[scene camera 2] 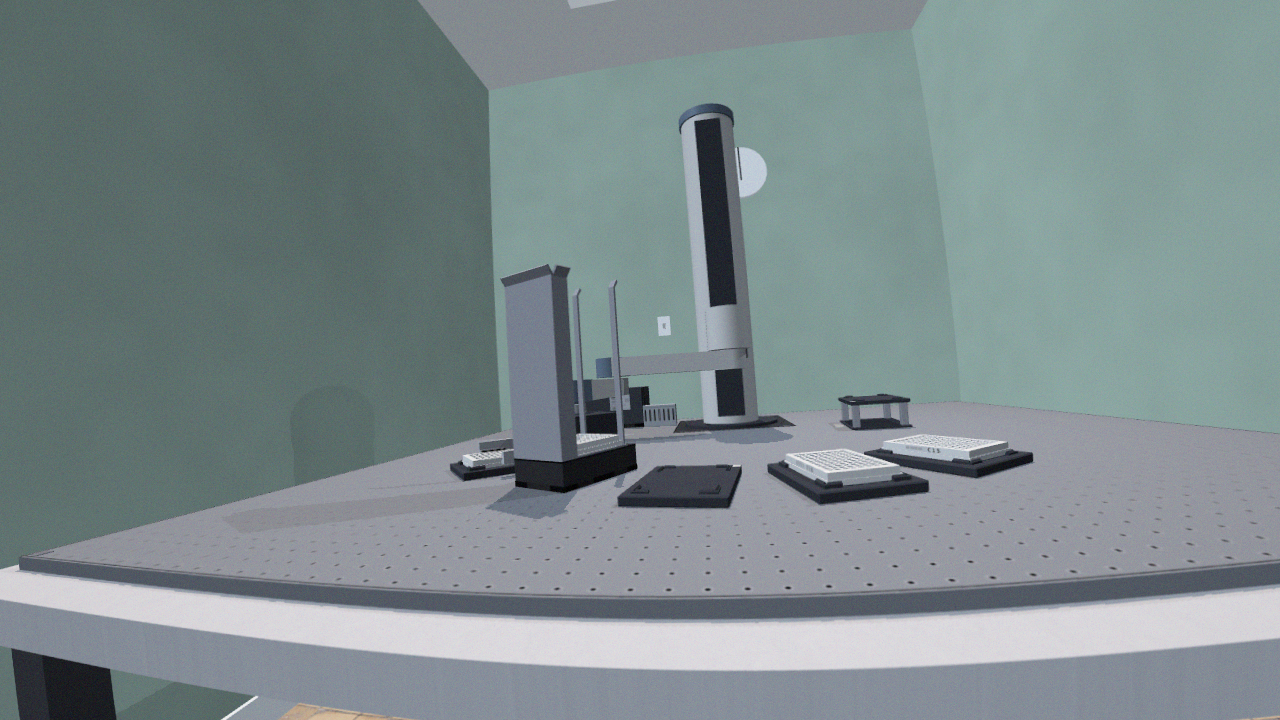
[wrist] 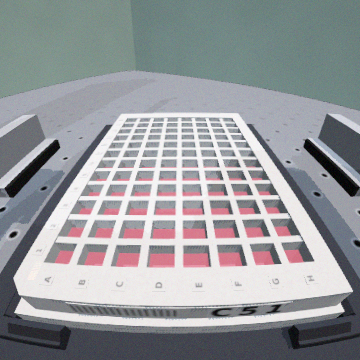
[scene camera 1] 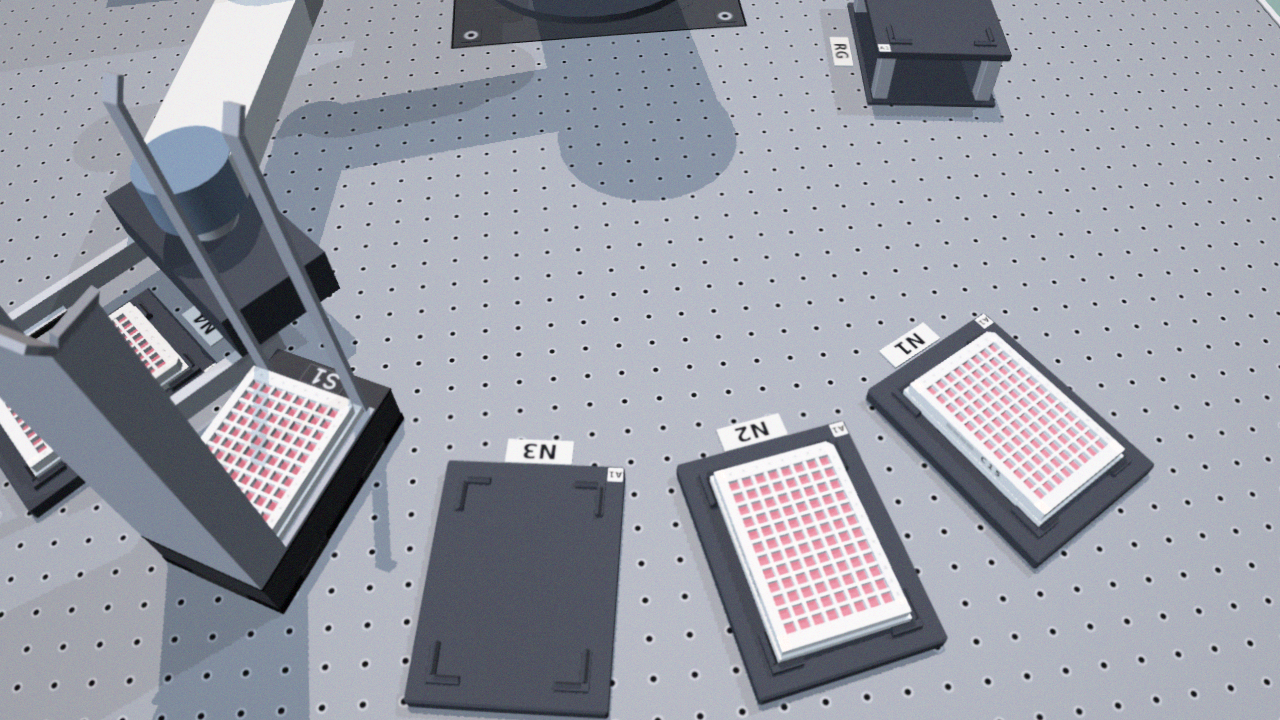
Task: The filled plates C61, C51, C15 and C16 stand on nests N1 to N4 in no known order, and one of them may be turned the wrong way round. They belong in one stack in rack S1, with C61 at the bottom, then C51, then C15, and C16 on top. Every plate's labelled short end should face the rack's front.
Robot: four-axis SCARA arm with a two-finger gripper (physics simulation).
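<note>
My gripper is open, its fingers standing apart on both long sides of plate C51. C51 sits flat on nest N4, its labelled short end towards the wrist camera. In scene camera 1, rack S1 hides part of C51 and the fingers. Rack S1 holds a filled plate at its base; its label is not readable. Plate C15 sits on N1. A plate with no readable label sits on N2. Nest N3 is empty.
The rack's tall wall and two thin posts rise close beside N4 and the gripper. The raised RG stand is at the back right. The arm's column stands at the back.
</note>
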